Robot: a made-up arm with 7 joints. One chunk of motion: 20 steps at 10 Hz.
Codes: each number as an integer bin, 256 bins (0 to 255) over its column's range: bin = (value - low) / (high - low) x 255, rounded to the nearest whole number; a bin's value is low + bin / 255 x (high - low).
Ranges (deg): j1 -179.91..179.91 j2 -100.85..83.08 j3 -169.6..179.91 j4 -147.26..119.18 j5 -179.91..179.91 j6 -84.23..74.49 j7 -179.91..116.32
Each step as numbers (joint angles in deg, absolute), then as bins.
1 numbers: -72.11 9.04 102.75 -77.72 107.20 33.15 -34.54
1 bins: 76 152 199 67 203 189 125
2 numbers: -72.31 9.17 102.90 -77.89 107.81 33.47 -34.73
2 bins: 76 153 199 66 204 189 125
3 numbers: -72.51 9.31 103.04 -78.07 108.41 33.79 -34.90
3 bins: 76 153 199 66 204 190 125
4 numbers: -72.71 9.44 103.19 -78.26 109.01 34.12 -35.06
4 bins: 76 153 199 66 205 190 125
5 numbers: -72.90 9.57 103.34 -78.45 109.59 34.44 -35.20
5 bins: 76 153 199 66 205 191 125
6 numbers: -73.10 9.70 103.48 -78.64 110.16 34.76 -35.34
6 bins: 76 153 199 66 206 191 124
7 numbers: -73.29 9.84 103.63 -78.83 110.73 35.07 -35.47
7 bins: 76 153 199 65 206 192 124
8 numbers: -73.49 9.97 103.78 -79.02 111.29 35.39 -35.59
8 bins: 75 154 199 65 206 192 124
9 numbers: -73.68 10.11 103.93 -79.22 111.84 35.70 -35.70
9 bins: 75 154 200 65 207 193 124
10 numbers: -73.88 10.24 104.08 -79.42 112.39 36.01 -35.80
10 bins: 75 154 200 65 207 193 124
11 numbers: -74.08 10.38 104.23 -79.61 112.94 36.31 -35.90
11 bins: 75 154 200 65 208 194 124
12 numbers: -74.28 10.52 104.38 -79.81 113.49 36.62 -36.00
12 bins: 75 154 200 65 208 194 124
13 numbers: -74.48 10.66 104.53 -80.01 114.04 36.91 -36.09
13 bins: 75 155 200 64 208 195 124
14 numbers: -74.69 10.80 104.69 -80.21 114.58 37.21 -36.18
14 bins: 75 155 200 64 209 195 124
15 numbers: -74.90 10.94 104.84 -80.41 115.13 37.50 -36.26
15 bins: 74 155 200 64 209 196 124
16 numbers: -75.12 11.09 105.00 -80.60 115.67 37.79 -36.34
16 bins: 74 155 200 64 209 196 124
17 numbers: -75.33 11.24 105.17 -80.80 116.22 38.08 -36.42
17 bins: 74 155 200 64 210 197 124
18 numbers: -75.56 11.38 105.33 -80.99 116.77 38.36 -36.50
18 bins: 74 156 201 63 210 197 123
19 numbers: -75.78 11.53 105.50 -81.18 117.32 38.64 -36.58
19 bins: 74 156 201 63 211 197 123
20 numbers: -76.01 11.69 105.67 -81.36 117.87 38.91 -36.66
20 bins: 74 156 201 63 211 198 123
